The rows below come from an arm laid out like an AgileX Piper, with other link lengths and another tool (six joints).
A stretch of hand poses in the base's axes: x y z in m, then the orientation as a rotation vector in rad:
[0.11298, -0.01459, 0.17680, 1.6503, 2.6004, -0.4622]
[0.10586, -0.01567, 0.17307, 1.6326, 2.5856, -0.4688]
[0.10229, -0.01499, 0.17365, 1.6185, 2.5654, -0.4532]
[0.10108, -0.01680, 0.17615, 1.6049, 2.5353, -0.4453]
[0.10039, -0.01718, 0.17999, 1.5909, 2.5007, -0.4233]
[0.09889, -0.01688, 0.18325, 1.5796, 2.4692, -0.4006]
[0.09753, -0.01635, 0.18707, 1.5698, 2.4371, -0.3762]
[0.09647, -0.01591, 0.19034, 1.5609, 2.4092, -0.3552]
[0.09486, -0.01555, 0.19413, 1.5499, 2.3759, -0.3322]
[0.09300, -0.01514, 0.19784, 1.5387, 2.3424, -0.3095]
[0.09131, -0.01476, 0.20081, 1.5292, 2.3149, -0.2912]
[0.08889, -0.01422, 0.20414, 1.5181, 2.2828, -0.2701]
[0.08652, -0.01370, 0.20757, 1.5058, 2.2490, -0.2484]
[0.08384, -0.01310, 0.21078, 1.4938, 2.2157, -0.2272]
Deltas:
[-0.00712, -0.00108, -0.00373, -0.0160, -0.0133, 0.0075]
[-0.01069, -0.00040, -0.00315, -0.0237, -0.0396, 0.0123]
[-0.01190, -0.00221, -0.00065, -0.0400, -0.0690, 0.0143]
[-0.01259, -0.00259, 0.00319, -0.0520, -0.1084, 0.0159]
[-0.01409, -0.00229, 0.00645, -0.0610, -0.1451, 0.0164]
[-0.01545, -0.00176, 0.01027, -0.0687, -0.1825, 0.0157]
[-0.01651, -0.00132, 0.01354, -0.0754, -0.2151, 0.0153]
[-0.01812, -0.00096, 0.01733, -0.0842, -0.2533, 0.0148]
[-0.01998, -0.00055, 0.02104, -0.0931, -0.2915, 0.0142]
[-0.02167, -0.00017, 0.02401, -0.1004, -0.3229, 0.0138]
[-0.02409, 0.00037, 0.02734, -0.1089, -0.3594, 0.0132]
[-0.02646, 0.00089, 0.03077, -0.1180, -0.3980, 0.0129]
[-0.02914, 0.00149, 0.03398, -0.1267, -0.4358, 0.0123]

